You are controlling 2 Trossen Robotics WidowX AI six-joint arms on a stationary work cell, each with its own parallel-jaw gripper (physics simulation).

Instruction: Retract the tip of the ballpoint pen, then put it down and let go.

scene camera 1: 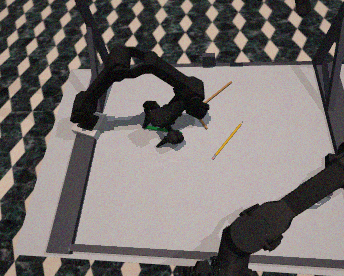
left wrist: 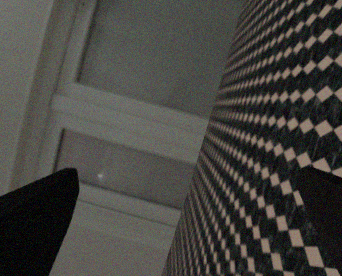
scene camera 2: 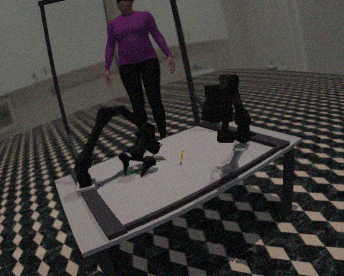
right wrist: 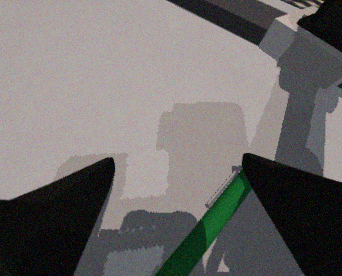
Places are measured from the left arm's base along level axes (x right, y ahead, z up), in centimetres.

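Where they show: left gripper, fingertip midpoint: [left wrist: 190, 179] [scene camera 2: 239, 118]; right gripper, fingertip midpoint: [scene camera 1: 149, 137] [scene camera 2: 132, 175] [right wrist: 178, 161]; left arm's base at its link origin: [scene camera 2: 244, 133]; right arm's base at its link origin: [scene camera 1: 88, 121] [scene camera 2: 85, 184] [right wrist: 331, 32].
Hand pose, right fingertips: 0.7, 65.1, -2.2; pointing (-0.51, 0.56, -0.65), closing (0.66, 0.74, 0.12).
Observation:
Each offset is from my right fingertips to the centre of the thing, as dx, dy, dz. Level surfaces: height alone.
The green ballpoint pen @(+4.0, -3.6, -0.3) [scene camera 1: 154, 128] [scene camera 2: 132, 172] [right wrist: 219, 211] lies flat on the white table @(dz -0.9) [scene camera 1: 171, 191], mostly hidden under my right gripper in scene camera 1. My right gripper [scene camera 1: 152, 136] [scene camera 2: 134, 173] [right wrist: 178, 161] is open and empty, lowered close to the table astride the pen. In the right wrist view the pen runs just inside the right-hand finger, with its grey clip showing. My left gripper [scene camera 2: 233, 138] is open and empty, folded back at its base far from the pen. One of its fingers shows in the left wrist view.
A yellow pencil @(+4.7, -28.0, -0.5) [scene camera 1: 227, 141] [scene camera 2: 181, 156] lies right of the pen. A long orange-brown stick @(+23.6, -20.6, -0.5) [scene camera 1: 218, 93] lies behind it, partly under the right arm. A person in a purple top [scene camera 2: 135, 41] stands behind the table. A dark border strip [scene camera 1: 69, 191] frames the table.

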